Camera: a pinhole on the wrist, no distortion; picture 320 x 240 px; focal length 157.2 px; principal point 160.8 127.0 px. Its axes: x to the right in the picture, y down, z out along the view. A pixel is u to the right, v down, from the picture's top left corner.
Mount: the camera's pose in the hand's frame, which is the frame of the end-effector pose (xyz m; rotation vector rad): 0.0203 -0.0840 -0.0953 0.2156 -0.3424 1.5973
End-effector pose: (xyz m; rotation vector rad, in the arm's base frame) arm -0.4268 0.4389 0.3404 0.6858 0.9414 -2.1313
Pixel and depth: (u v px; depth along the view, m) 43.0 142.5 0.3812
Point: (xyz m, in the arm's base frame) -0.8108 0.5635 0.6547
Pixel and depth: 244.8 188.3 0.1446
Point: -0.4555 0.4413 0.4382
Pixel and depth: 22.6 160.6 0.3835
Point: -0.8204 0.6193 0.6925
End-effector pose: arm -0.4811 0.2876 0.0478 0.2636 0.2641 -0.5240
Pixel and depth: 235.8 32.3 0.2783
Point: -0.3341 0.1019 0.1986
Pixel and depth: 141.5 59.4 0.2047
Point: -0.4768 0.0679 0.0753
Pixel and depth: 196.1 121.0 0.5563
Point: -0.4844 0.0101 0.4589
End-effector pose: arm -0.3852 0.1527 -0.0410 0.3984 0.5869 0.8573
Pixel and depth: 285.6 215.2 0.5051
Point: -0.3058 -0.0849 0.4997
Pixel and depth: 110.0 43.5 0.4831
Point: 0.1760 0.0886 -0.0836
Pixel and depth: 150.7 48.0 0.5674
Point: 0.2117 0.1394 0.0520
